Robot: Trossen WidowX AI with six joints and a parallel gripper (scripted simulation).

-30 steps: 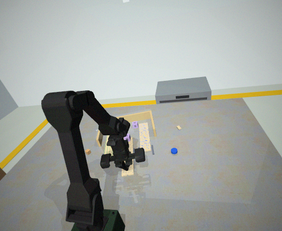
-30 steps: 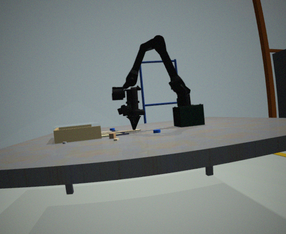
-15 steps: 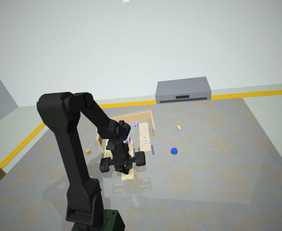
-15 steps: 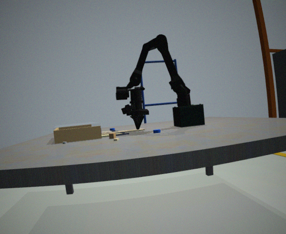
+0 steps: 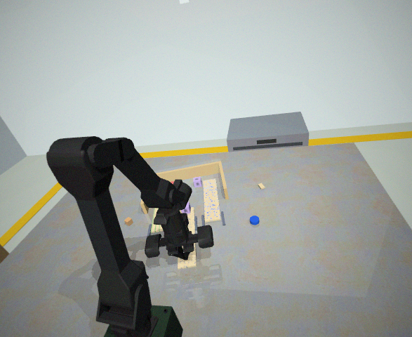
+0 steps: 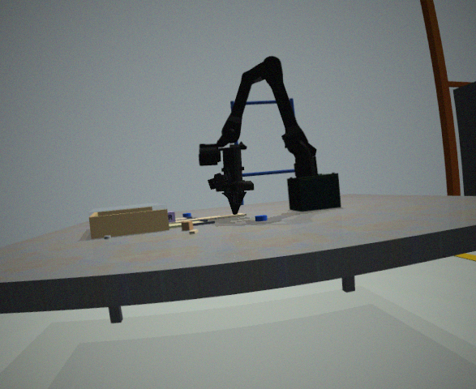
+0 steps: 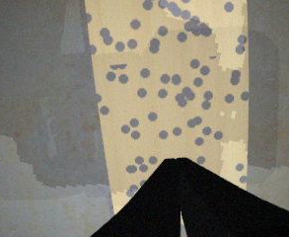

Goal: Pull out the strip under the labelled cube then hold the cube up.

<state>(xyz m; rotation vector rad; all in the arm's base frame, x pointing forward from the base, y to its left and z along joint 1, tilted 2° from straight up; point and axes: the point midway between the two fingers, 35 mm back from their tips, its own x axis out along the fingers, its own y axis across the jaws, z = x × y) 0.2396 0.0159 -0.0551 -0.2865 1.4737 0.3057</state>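
My gripper tip is 9 cm short of the tan speckled strip and 4 cm to the right of it. Also, from my gripper tip: tan block: 36 cm ahead, 17 cm to the right.
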